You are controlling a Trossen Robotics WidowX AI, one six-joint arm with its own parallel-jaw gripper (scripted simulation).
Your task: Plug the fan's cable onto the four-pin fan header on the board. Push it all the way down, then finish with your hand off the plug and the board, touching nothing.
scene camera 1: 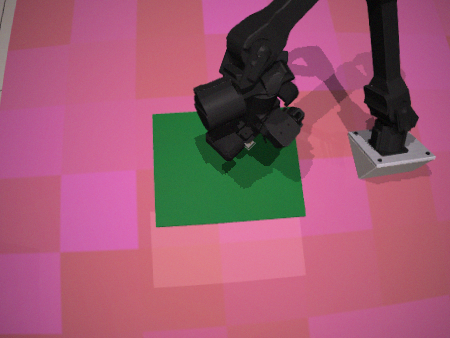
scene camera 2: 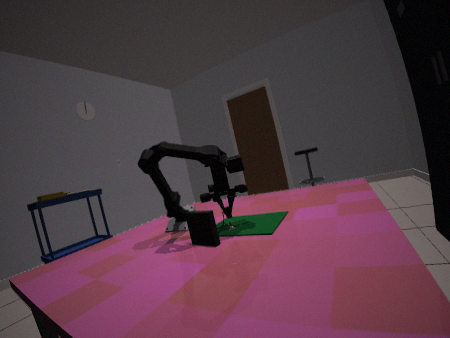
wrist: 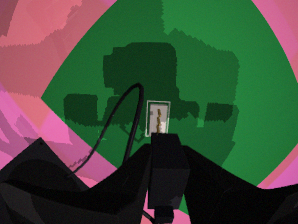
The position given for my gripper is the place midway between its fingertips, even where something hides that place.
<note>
I see my gripper (scene camera 1: 248,131), a green board (scene camera 1: 194,185) and a black fan (scene camera 2: 201,224).
My gripper is seen too in scene camera 2 (scene camera 2: 228,214) and in the wrist view (wrist: 164,151). The green board shows as well in scene camera 2 (scene camera 2: 265,223) and in the wrist view (wrist: 223,74).
</note>
